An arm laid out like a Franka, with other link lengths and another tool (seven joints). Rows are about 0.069 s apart.
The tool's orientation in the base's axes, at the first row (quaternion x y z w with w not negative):
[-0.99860, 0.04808, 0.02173, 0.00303]
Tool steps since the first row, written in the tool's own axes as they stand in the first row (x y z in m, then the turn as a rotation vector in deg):
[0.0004, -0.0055, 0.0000, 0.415, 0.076, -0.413]
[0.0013, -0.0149, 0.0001, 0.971, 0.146, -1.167]
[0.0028, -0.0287, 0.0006, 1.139, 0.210, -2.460]
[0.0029, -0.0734, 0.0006, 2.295, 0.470, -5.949]
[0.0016, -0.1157, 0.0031, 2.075, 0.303, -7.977]
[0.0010, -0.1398, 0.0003, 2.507, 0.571, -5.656]
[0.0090, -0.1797, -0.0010, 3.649, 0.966, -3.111]
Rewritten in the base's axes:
[0.0009, 0.0054, 0.0000, 0.423, -0.119, 0.394]
[0.0027, 0.0147, -0.0001, 1.002, -0.248, 1.123]
[0.0055, 0.0283, -0.0006, 1.219, -0.338, 2.407]
[0.0099, 0.0728, -0.0004, 2.493, -0.736, 5.841]
[0.0126, 0.1150, -0.0027, 2.378, -0.566, 7.877]
[0.0144, 0.1391, 0.0002, 2.682, -0.855, 5.539]
[0.0263, 0.1780, 0.0013, 3.670, -1.337, 2.945]

